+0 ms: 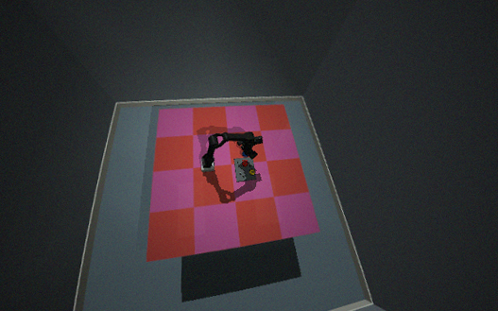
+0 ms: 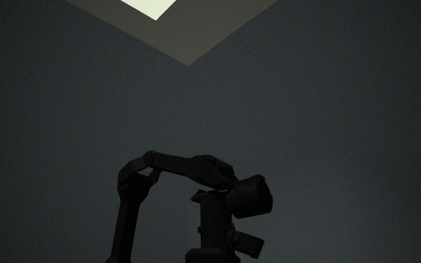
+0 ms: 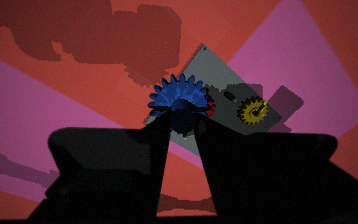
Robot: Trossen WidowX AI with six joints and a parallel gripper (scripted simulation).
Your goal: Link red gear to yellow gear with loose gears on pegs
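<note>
Now: gripper tip 70 mm short of the yellow gear, 130 mm to the left of it and 100 mm above it. Also, from my gripper tip: red gear (60 mm to the right, 100 mm below); red arrow (20 mm to the right, 110 mm below); blue gear (10 mm below).
</note>
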